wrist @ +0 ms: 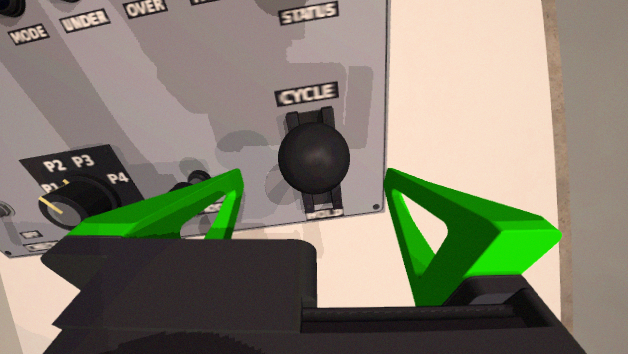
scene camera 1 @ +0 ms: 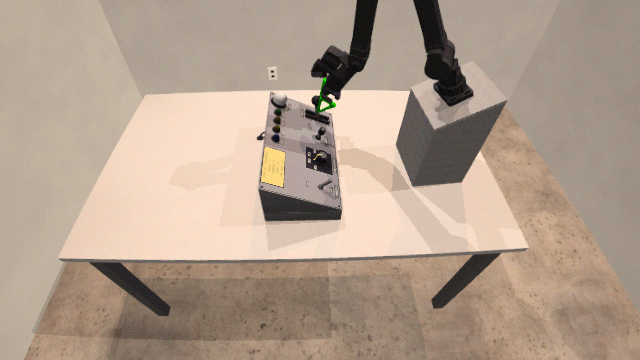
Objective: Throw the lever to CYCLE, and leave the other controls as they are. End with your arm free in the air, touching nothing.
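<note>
The lever's black ball knob stands over a slotted black guide on the sloped grey panel. In the wrist view the CYCLE label lies above the guide and the HOLD label below it. The knob covers the middle of the guide; its shaft is hidden beneath it. My gripper is open, with its green fingers spread left and right of the knob and gaps on both sides in the wrist view. Nothing is held.
The program dial and mode toggle sit beside the lever; the left finger partly covers the toggle in the wrist view. A check switch, status lamp and small lamps share the panel. The arm's grey pedestal stands right.
</note>
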